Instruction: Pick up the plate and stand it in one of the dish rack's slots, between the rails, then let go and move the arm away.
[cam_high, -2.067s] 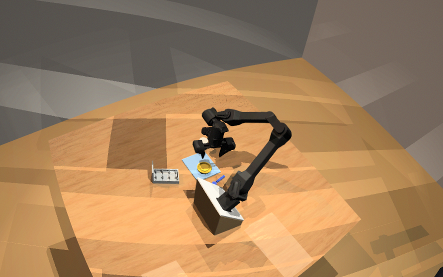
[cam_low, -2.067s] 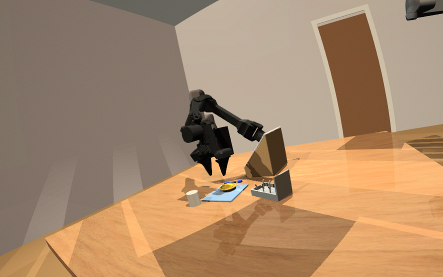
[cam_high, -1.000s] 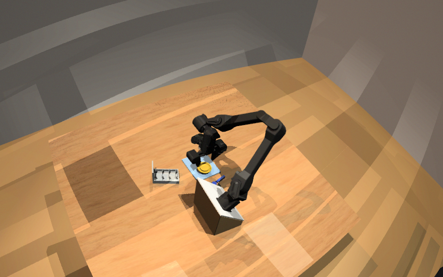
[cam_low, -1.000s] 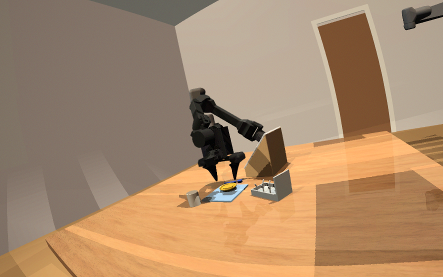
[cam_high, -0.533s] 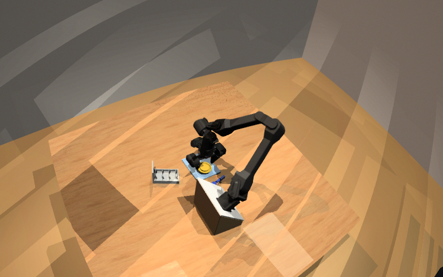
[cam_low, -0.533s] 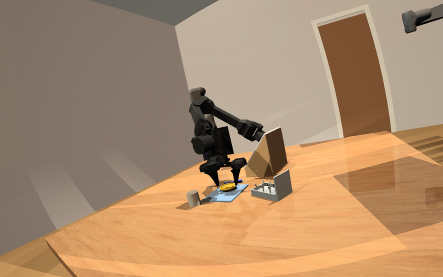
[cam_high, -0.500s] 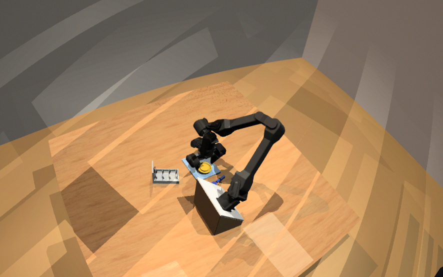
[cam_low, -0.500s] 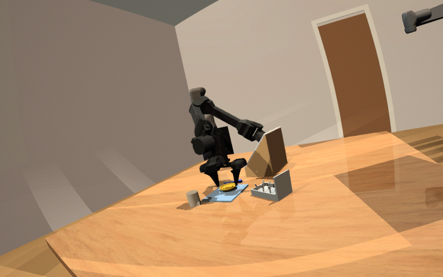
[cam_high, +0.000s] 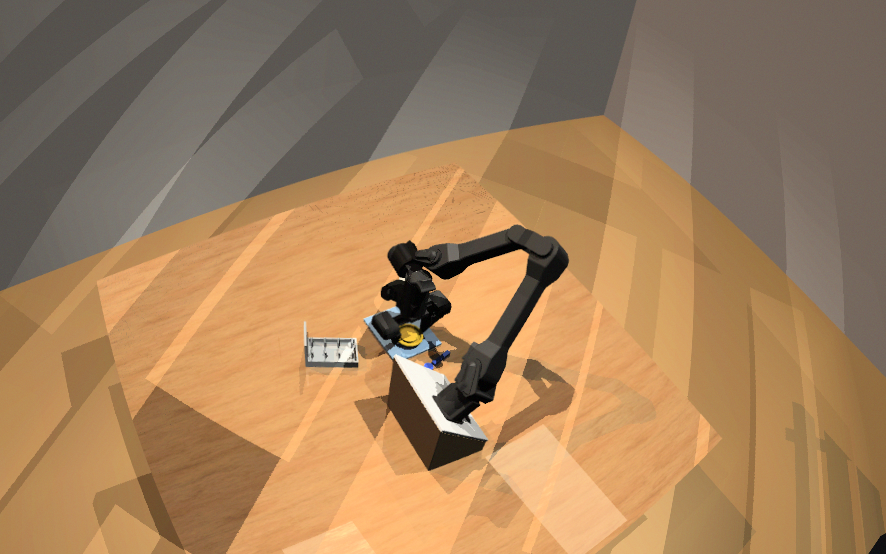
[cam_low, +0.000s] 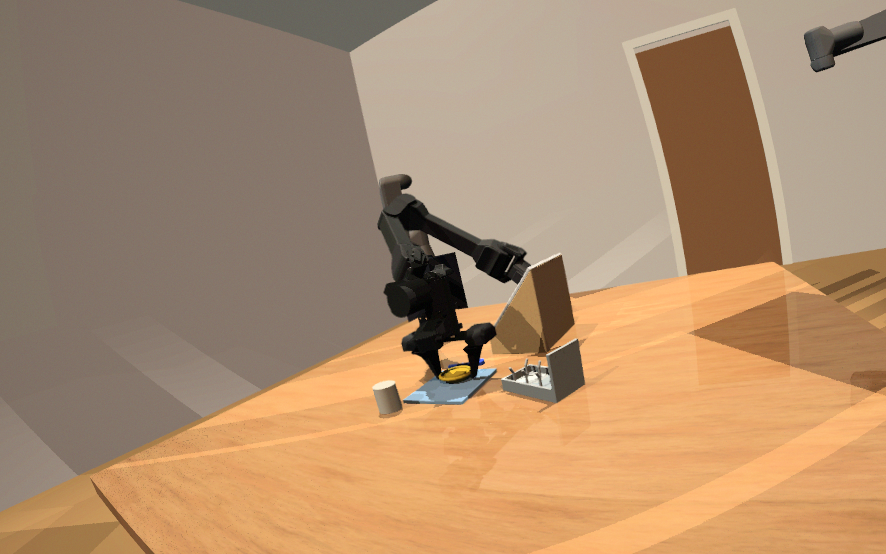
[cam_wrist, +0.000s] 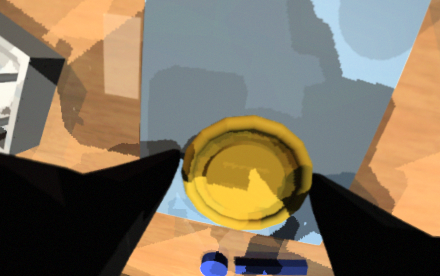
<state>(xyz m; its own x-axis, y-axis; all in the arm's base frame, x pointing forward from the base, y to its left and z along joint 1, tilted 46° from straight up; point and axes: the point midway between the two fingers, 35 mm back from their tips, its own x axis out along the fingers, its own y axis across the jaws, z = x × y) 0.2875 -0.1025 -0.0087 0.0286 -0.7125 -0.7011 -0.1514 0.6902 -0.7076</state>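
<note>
Now: the pale blue mat 20 mm ahead of my gripper tip and 10 mm below it. Round my gripper tip: blue spoon (90 mm behind, 30 mm to the right); yellow plate (10 mm above); white cup (140 mm ahead, 60 mm to the right, 20 mm above).
</note>
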